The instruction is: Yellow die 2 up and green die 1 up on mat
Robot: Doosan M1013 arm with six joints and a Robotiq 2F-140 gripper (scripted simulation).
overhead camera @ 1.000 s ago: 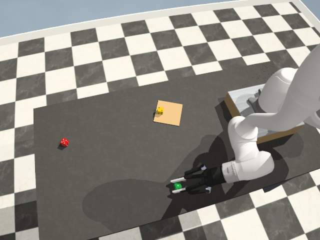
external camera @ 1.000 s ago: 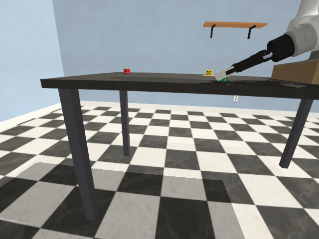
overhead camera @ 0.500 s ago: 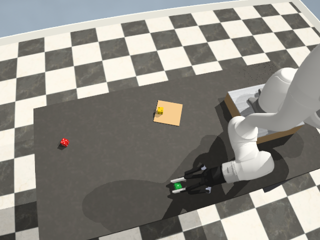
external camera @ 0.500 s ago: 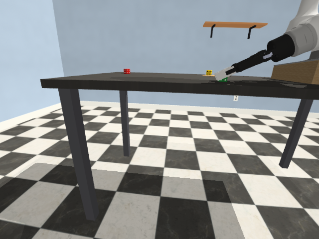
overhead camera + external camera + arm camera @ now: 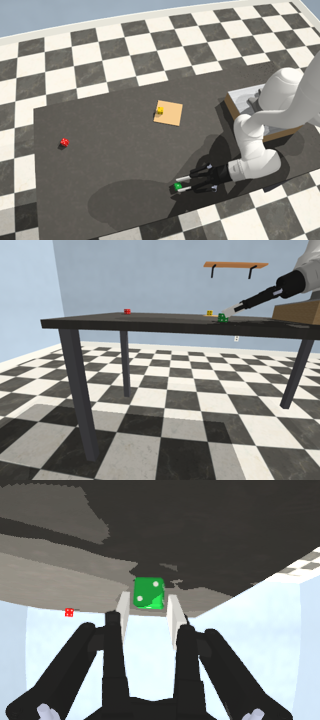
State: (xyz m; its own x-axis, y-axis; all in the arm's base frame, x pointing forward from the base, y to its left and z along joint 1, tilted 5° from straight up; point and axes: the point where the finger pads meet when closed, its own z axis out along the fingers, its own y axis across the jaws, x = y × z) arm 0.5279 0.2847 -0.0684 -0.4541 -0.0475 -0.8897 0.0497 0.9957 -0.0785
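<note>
Now: hand 3 cm short of the green die and 3 cm above it. Round my hand: tan mat (41 cm to the right, 4 cm below, 1 cm behind); yellow die (42 cm to the right, 3 cm ahead, 2 cm below); red die (55 cm ahead, 31 cm to the right, 3 cm below).
</note>
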